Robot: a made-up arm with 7 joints. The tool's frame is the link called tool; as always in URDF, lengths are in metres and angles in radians. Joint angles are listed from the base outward.
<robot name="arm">
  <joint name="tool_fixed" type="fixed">
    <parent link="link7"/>
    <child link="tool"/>
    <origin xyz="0 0 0" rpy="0 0 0"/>
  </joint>
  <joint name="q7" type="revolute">
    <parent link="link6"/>
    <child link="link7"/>
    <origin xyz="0 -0.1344 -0.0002" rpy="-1.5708 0 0"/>
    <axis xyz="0 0 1"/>
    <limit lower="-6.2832" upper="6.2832"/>
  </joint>
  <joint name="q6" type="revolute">
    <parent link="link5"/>
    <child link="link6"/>
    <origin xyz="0 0.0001 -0.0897" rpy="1.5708 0 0"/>
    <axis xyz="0 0 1"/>
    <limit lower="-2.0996" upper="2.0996"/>
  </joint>
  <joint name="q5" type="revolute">
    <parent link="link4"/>
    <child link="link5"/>
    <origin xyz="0 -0.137 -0.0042" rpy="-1.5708 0 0"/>
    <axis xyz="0 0 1"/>
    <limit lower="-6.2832" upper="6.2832"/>
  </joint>
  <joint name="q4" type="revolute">
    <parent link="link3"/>
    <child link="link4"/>
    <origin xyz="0 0.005 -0.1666" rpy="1.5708 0 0"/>
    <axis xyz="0 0 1"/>
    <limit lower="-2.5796" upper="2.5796"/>
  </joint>
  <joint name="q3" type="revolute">
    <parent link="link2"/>
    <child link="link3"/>
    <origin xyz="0 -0.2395 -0.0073" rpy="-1.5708 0 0"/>
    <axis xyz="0 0 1"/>
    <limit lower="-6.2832" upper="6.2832"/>
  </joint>
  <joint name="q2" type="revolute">
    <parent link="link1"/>
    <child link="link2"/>
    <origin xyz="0 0.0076 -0.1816" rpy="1.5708 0 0"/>
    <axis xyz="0 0 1"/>
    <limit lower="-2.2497" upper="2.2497"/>
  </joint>
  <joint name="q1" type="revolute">
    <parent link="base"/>
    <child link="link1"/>
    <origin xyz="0 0 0.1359" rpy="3.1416 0 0"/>
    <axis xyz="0 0 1"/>
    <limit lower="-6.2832" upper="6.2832"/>
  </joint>
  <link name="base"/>
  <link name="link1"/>
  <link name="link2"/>
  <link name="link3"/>
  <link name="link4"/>
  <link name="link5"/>
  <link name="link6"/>
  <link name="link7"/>
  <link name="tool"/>
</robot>
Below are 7 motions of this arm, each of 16 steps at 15 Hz.
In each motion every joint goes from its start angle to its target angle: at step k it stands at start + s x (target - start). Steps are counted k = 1, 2, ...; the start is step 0. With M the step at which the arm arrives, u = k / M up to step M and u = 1 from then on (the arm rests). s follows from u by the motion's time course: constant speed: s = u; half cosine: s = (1 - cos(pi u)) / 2; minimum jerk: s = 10 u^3 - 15 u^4 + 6 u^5.
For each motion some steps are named. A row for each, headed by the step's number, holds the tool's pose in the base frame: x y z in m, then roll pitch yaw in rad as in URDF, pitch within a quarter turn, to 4 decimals.
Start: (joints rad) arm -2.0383 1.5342 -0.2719 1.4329 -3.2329 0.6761 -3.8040
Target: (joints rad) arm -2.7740 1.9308 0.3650 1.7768 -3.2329 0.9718 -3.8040
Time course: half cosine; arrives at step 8
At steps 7, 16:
7: -0.2500 0.2555 -0.1136 0.0507 0.5569 -0.9259
16: -0.2469 0.2520 -0.1142 0.0849 0.5540 -0.8715

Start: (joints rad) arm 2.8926 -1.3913 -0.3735 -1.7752 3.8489 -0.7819 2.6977
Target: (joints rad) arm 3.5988 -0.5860 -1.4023 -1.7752 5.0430 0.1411 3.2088
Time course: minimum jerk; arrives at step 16
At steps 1, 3, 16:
1: 0.3918 0.3070 0.1150 0.8763 -0.6679 0.1403
3: 0.3971 0.3085 0.1378 0.8883 -0.7167 0.1841
16: 0.3789 0.2171 0.5628 -1.2692 -0.1555 2.4685

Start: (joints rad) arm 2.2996 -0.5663 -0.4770 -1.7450 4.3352 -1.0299 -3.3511
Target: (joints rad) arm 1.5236 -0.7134 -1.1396 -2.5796 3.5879 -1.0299 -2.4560
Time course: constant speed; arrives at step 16
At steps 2, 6, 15, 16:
2: 0.0013 0.4561 0.5233 -1.9148 -1.1556 -2.1047
6: -0.1239 0.4083 0.4962 -2.0100 -1.2416 -1.7823
15: -0.2693 0.1895 0.4492 -1.4496 -1.3666 -1.7419
16: -0.2706 0.1630 0.4448 -1.3200 -1.3600 -1.7930

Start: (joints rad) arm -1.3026 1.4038 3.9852 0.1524 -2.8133 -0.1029 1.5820
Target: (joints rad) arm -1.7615 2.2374 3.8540 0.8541 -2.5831 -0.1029 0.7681
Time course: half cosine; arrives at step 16
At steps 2, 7, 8, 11, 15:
2: 0.1352 0.7353 0.4609 2.2703 -1.1119 -0.6596
7: -0.0498 0.7416 0.2985 1.8521 -0.8869 0.1011
8: -0.0973 0.7278 0.2580 1.7926 -0.8025 0.2452
11: -0.2186 0.6583 0.1535 1.6954 -0.5337 0.5698
15: -0.2920 0.5809 0.0862 1.6647 -0.3109 0.7630

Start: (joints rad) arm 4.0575 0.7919 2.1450 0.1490 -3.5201 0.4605 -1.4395
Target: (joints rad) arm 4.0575 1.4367 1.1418 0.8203 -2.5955 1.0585 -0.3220
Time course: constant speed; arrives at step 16
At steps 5, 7, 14, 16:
5: -0.3321 0.5161 0.7474 -2.2369 -0.6127 -1.7235
7: -0.3337 0.5553 0.6831 -2.0882 -0.5921 -1.8777
14: -0.3257 0.6290 0.3938 -1.4891 -0.4577 -2.2343
16: -0.3186 0.6216 0.3014 -1.3169 -0.4255 -2.2539

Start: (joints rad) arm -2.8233 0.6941 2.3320 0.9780 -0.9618 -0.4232 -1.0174
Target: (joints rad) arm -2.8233 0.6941 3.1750 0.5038 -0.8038 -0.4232 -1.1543
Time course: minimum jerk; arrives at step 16
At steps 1, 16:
1: -0.1609 0.2358 0.9453 -2.9216 0.0699 2.2200
16: -0.3584 0.0773 0.9643 2.5677 -0.1066 1.6702

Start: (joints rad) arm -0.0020 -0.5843 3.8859 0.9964 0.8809 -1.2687 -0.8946
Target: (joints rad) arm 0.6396 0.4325 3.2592 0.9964 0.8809 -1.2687 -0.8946
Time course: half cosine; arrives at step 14
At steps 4, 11, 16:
4: -0.4150 0.0673 0.8143 2.2254 0.6620 2.7169
11: -0.0268 -0.0657 0.9664 2.2860 -0.0324 2.7547
16: 0.0216 -0.1193 0.9593 2.2374 -0.1353 2.7525

